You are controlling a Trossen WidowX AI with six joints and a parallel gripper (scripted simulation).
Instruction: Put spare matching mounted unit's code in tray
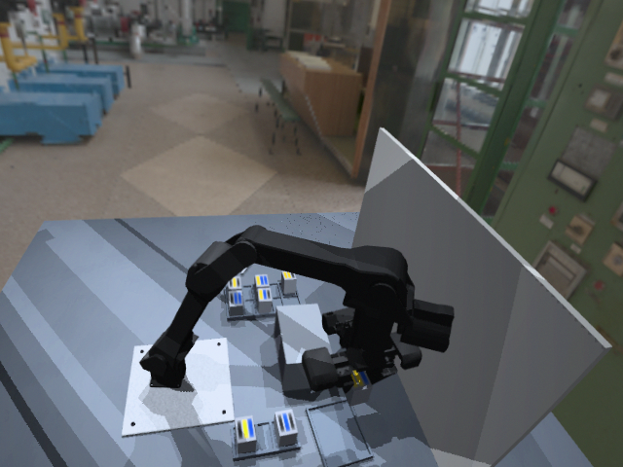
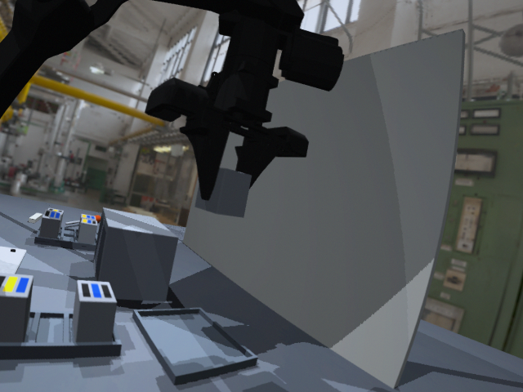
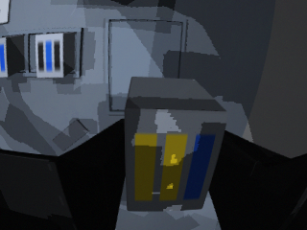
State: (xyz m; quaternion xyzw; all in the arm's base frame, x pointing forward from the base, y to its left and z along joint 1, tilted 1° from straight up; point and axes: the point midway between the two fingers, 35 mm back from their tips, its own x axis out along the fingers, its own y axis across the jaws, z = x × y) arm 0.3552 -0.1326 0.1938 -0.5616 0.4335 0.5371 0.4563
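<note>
My gripper tip is now 16 cm above the flat tray. Round my gripper tip: rack: 16 cm below, 15 cm behind, 1 cm to the right; grey panel: 21 cm to the left, 16 cm ahead, 6 cm above; mounted unit: 19 cm to the left, 11 cm below, 7 cm behind.
</note>
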